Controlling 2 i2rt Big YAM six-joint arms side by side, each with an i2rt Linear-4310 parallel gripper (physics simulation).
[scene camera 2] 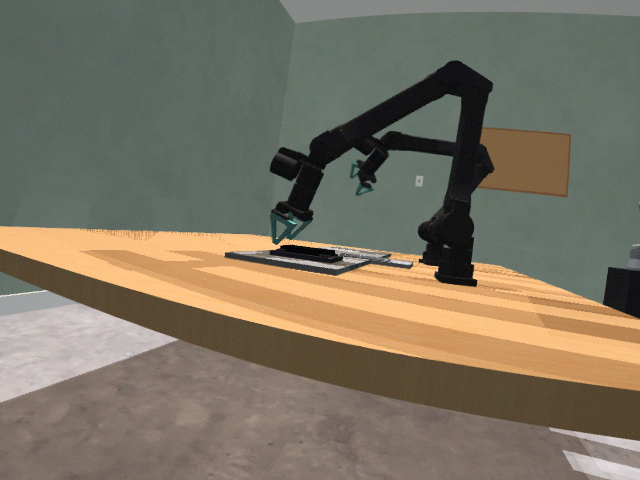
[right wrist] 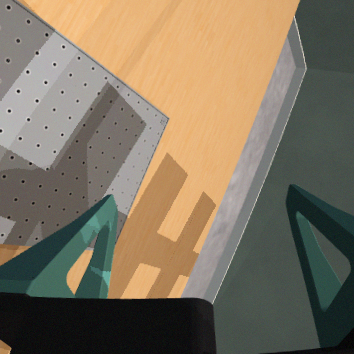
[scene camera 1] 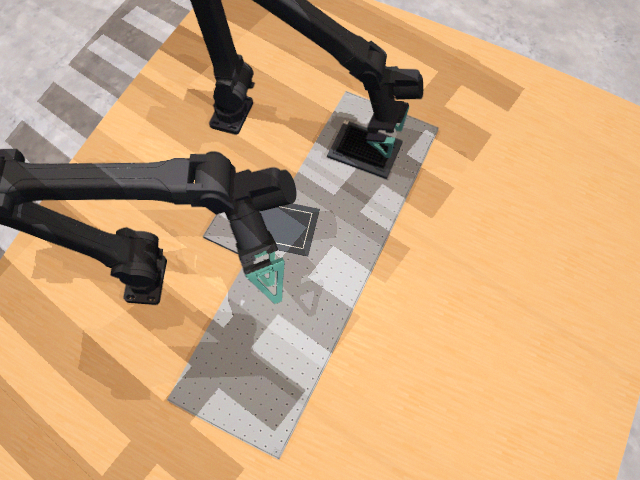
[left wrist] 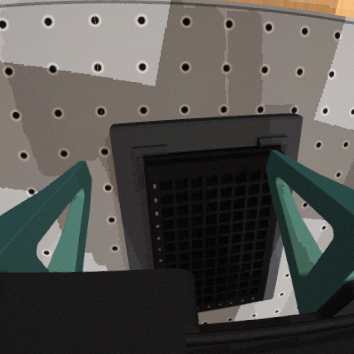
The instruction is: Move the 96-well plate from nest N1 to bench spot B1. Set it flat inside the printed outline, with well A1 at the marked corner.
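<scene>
The black 96-well plate lies flat in the dark nest. My left gripper is open, close above the plate. In the left wrist view its left finger is out beyond the nest's left side, and its right finger overlaps the plate's upper right edge. The bench spot, a dark pad with a white printed outline, is partly hidden under the right arm; its marked corner cannot be made out. My right gripper is open and empty, high above the board.
The perforated grey board bears the nest and lies on the wooden table. The right arm reaches across the bench spot in scene camera 1. The table's edge shows in the right wrist view.
</scene>
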